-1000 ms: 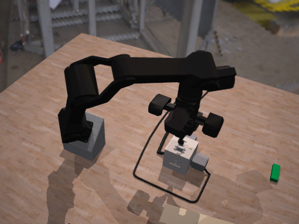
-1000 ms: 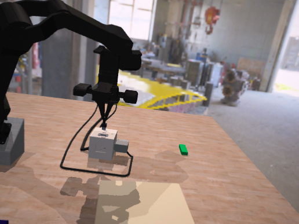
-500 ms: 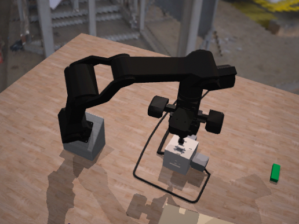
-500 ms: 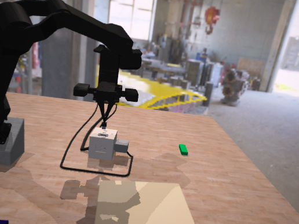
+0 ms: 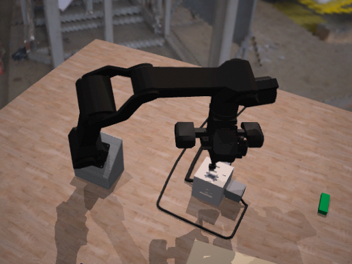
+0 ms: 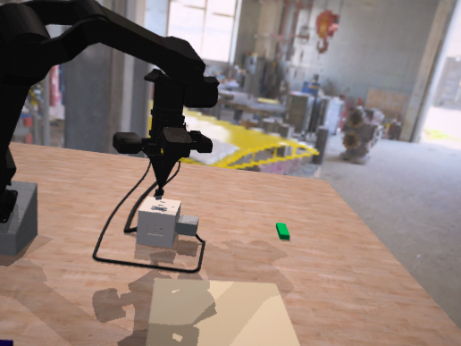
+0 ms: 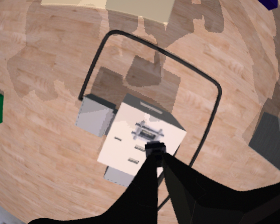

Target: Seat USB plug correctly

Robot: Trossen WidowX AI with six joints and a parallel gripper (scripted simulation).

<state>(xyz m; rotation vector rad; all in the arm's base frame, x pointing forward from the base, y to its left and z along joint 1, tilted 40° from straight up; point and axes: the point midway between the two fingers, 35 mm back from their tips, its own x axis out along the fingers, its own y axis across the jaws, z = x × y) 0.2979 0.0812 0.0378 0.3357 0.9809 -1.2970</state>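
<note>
My gripper tip is 20 mm above the black USB plug. From my gripper tip the other things lie so: USB socket: 70 mm below, 10 mm to the left; pale mat: 210 mm to the right, 130 mm below, 130 mm ahead; green block: 300 mm ahead, 130 mm below, 90 mm to the left.
</note>
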